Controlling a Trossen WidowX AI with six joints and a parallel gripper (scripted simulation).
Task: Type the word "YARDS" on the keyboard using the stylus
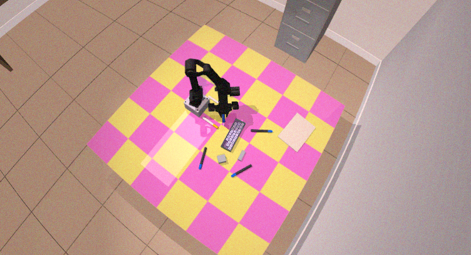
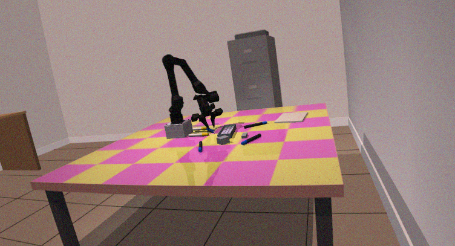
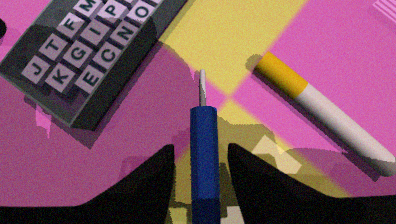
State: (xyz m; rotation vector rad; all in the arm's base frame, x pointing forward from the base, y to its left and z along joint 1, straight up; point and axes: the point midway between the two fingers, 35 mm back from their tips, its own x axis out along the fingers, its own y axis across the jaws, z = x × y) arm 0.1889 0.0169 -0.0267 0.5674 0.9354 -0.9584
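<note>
My gripper tip is 10 mm to the left of the blue stylus and 20 mm above it. The rest, counted from my gripper tip: beige pad 480 mm ahead, 110 mm to the left, 20 mm below.
</note>
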